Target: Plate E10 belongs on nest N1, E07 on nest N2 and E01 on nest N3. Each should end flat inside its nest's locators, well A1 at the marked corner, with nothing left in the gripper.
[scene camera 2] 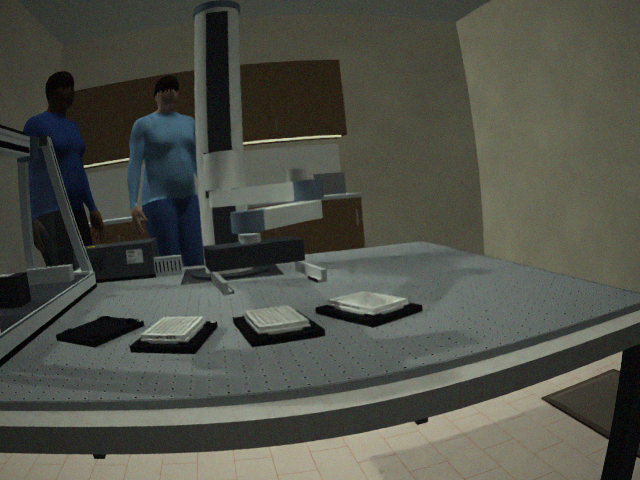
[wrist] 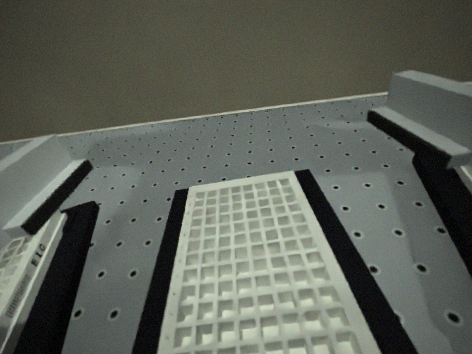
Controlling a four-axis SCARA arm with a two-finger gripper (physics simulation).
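Seen in the pictures: gripper, fingertip midpoint: [scene camera 2: 275, 282] [wrist: 222, 124]; arm's base, link origin: [scene camera 2: 230, 276].
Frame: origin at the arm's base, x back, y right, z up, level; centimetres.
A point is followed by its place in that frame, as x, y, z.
My gripper [scene camera 2: 267, 277] {-73.8, -6.2, 10.0} [wrist: 222, 124] {-73.8, -6.2, 10.0} is open and empty, raised above the nests. In scene camera 2, white well plates [scene camera 2: 175, 328] {-74.1, 11.8, 3.9} [scene camera 2: 276, 319] {-74.1, -5.7, 3.9} [scene camera 2: 368, 302] {-70.5, -22.4, 3.8} sit on three black nests [scene camera 2: 165, 349] {-80.1, 13.4, 2.0} [scene camera 2: 289, 337] {-79.5, -6.8, 2.1} [scene camera 2: 373, 320] {-77.8, -21.0, 2.5}; their labels are not readable there. The leftmost black nest [scene camera 2: 98, 330] {-66.7, 28.9, 2.5} holds no plate. In the wrist view, a white plate [wrist: 255, 240] {-72.2, -5.3, 3.1} lies flat between a black nest's sides [wrist: 162, 270] {-70.8, -11.0, 2.5}, below and between the fingers. A plate whose label seems to read E10 [wrist: 37, 280] {-69.9, -19.0, 2.9} shows at the left edge. E07, E01, the nest numbers and corner marks cannot be made out.
The nests stand on a grey perforated table [scene camera 2: 289, 372] {-93.5, -4.6, 1.3}. A glass-sided frame [scene camera 2: 67, 217] {-10.0, 51.3, 24.2} stands at the left, with a dark grey box [scene camera 2: 116, 260] {3.5, 38.4, 8.1} and a white slotted rack [scene camera 2: 169, 264] {4.5, 19.6, 4.9} behind. Two people [scene camera 2: 59, 155] [scene camera 2: 164, 155] stand beyond the table.
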